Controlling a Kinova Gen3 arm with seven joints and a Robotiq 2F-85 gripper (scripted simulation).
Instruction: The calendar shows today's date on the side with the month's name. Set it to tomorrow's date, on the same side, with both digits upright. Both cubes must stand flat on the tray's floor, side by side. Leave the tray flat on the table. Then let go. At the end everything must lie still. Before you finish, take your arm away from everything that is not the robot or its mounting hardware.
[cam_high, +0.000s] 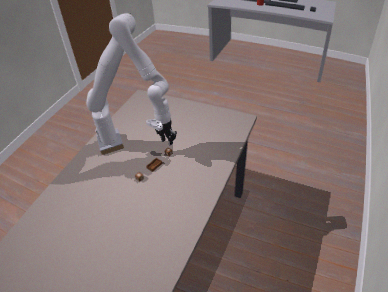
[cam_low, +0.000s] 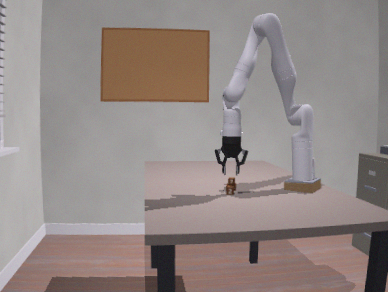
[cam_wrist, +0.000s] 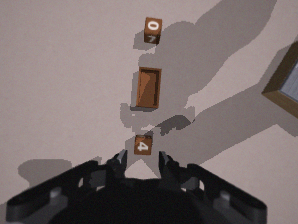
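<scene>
Right now my hand is 80 mm above the digit cube. Round my hand: brown number cube 190 mm to the right, 100 mm behind, 80 mm below; then brown calendar tray 100 mm to the right, 90 mm below, 50 mm behind.
</scene>
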